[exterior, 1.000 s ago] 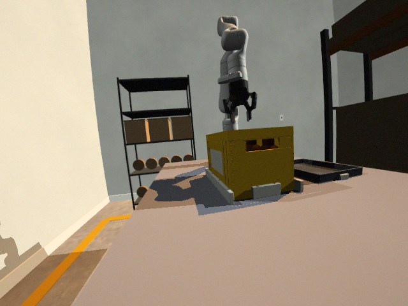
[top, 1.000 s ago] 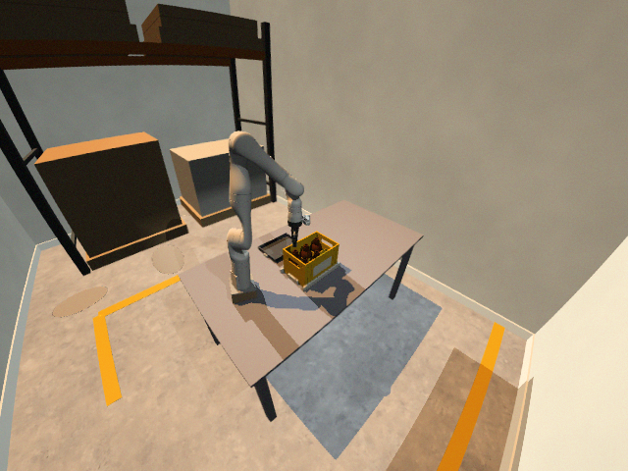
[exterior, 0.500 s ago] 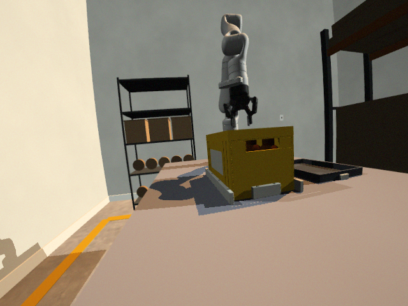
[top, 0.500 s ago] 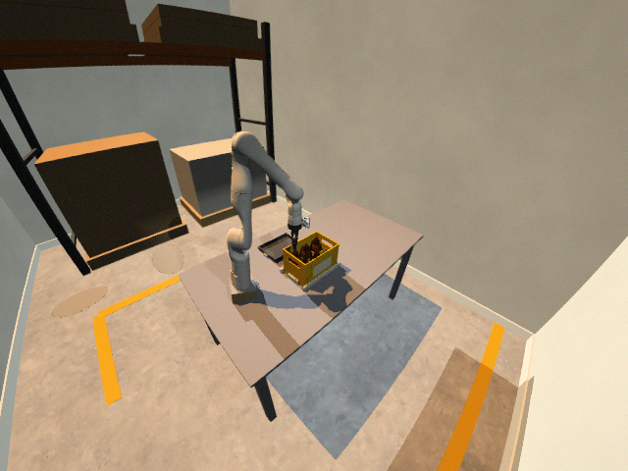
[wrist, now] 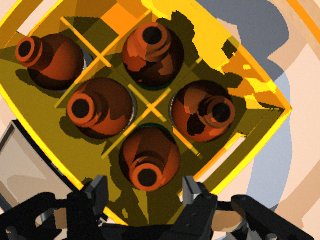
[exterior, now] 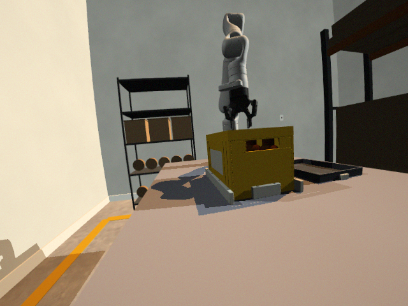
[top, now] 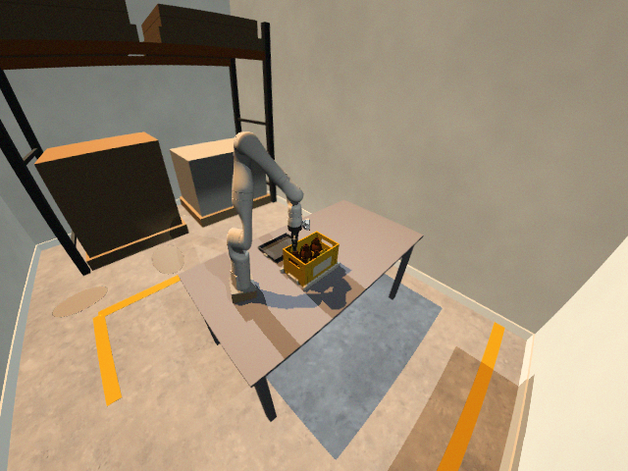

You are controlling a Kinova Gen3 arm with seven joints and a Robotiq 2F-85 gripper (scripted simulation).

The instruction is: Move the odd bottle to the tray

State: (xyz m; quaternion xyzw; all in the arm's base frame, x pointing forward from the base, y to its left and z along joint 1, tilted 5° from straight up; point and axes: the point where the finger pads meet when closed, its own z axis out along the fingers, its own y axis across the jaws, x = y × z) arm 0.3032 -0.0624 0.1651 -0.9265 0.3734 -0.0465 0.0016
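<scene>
My hand is 110 mm above the brown bottle and 90 mm to the left of it. The rest, counted from my hand: dark tray: 250 mm to the left, 190 mm below, 80 mm ahead; then yellow crate: 120 mm below, 90 mm ahead, 40 mm to the right.
</scene>
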